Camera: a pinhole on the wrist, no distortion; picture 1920 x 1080 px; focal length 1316.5 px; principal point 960.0 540.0 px. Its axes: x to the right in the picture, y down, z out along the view. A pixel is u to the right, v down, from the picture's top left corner.
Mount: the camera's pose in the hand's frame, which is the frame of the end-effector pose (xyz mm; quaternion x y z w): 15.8 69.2 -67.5 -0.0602 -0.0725 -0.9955 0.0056
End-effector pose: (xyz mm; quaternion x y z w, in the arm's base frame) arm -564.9 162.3 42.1 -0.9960 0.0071 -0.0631 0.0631
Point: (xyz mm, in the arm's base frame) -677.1 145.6 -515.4
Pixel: 1578.8 687.9
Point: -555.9 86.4 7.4
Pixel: 1256.0 581.5
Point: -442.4 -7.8 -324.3
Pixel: 922.4 297.6
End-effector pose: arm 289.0 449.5 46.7 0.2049 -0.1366 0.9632 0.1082
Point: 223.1 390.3 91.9
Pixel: 451.8 811.0
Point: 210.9 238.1 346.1
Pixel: 611.0 445.9
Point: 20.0 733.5 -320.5
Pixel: behind the camera
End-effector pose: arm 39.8 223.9 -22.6 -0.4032 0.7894 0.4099 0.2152
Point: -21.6 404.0 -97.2
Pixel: 1189.0 698.6
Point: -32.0 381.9 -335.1
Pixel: outside the picture
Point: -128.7 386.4 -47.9
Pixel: 967.0 88.7
